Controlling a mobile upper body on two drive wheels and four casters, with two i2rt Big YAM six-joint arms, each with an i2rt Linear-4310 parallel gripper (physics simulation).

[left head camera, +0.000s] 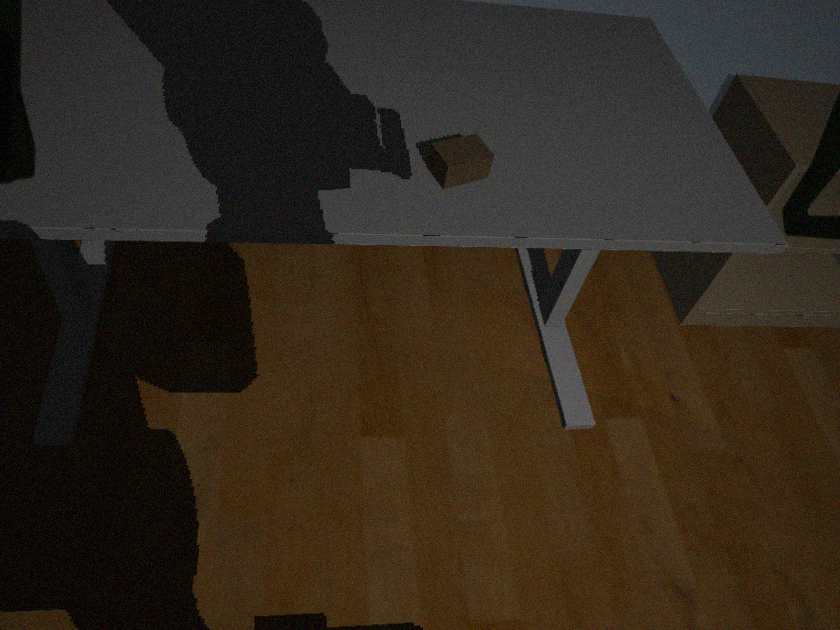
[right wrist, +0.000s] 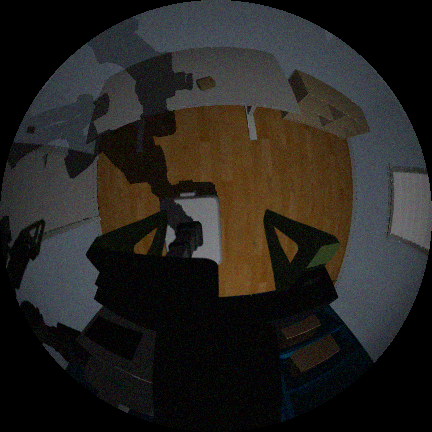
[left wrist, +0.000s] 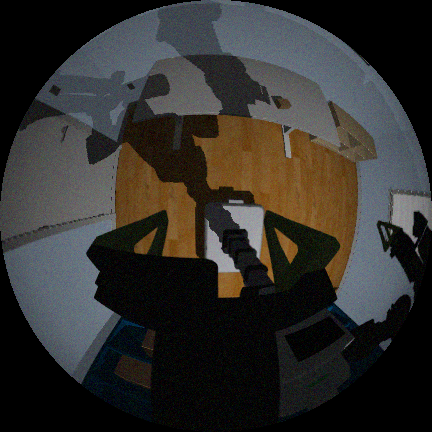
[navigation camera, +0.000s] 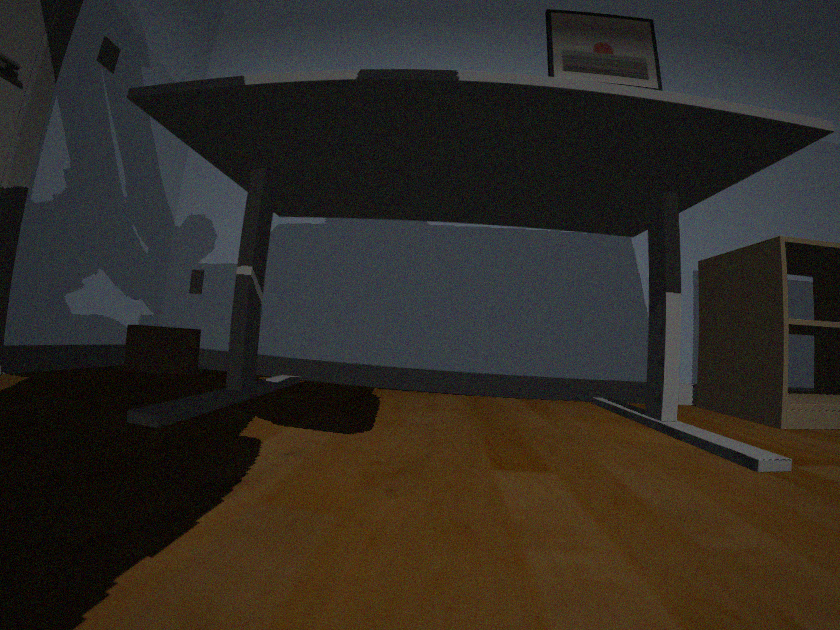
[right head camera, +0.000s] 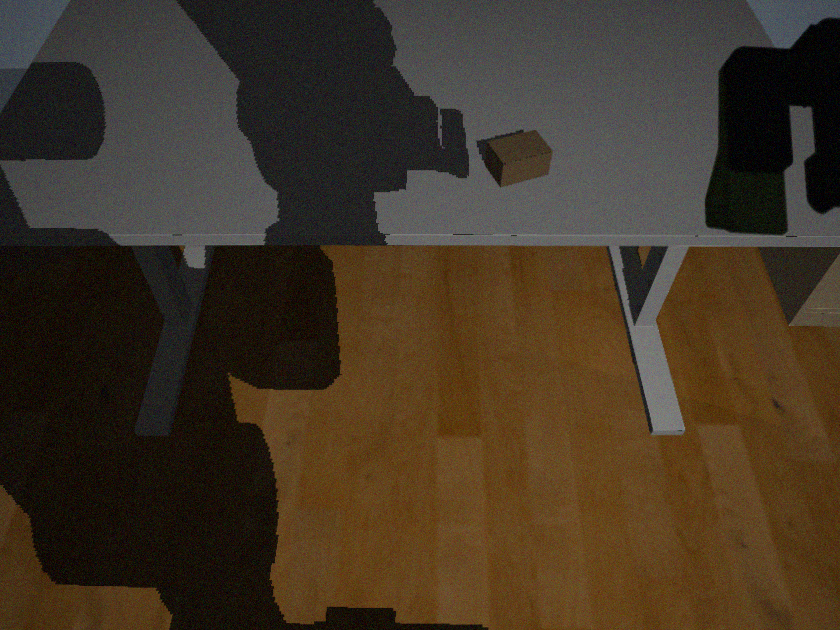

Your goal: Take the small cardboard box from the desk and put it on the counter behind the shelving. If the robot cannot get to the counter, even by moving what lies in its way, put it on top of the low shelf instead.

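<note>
My left gripper (left wrist: 215, 215), also (right wrist: 40, 221). My right gripper (right head camera: 812, 218), also (right wrist: 215, 214) and (left wrist: 381, 222). Small cardboard box (right head camera: 517, 158), also (left head camera: 457, 161). Desk (right head camera: 146, 131). Navigation camera does not show the box, hidden by the desk.
</note>
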